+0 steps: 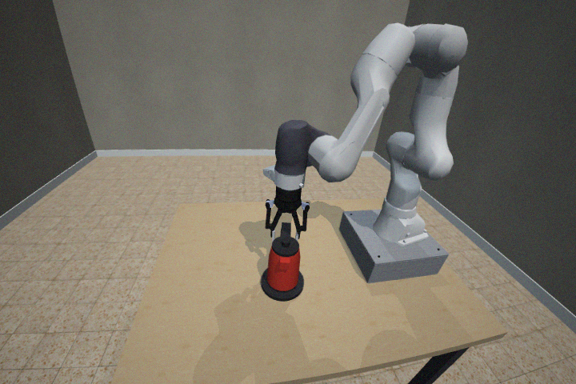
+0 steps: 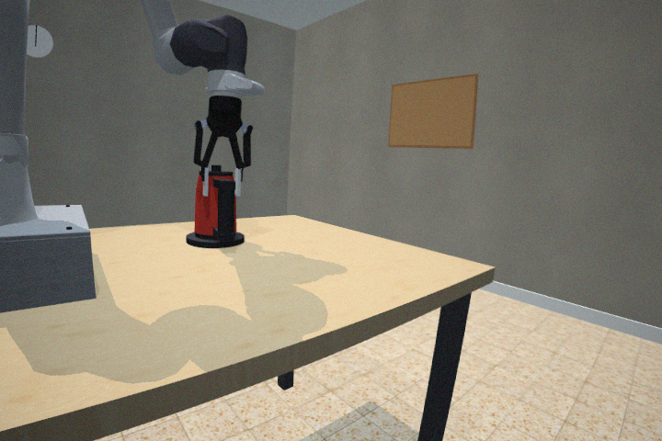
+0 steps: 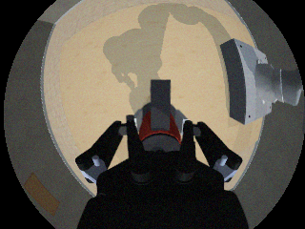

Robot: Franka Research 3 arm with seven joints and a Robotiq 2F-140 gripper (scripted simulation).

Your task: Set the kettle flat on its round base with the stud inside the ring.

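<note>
My hand is 5 cm above the red kettle and 3 cm to the right of it. The rest, counted from my hand: round black base: 14 cm below, 6 cm to the left, 1 cm ahead.
</note>
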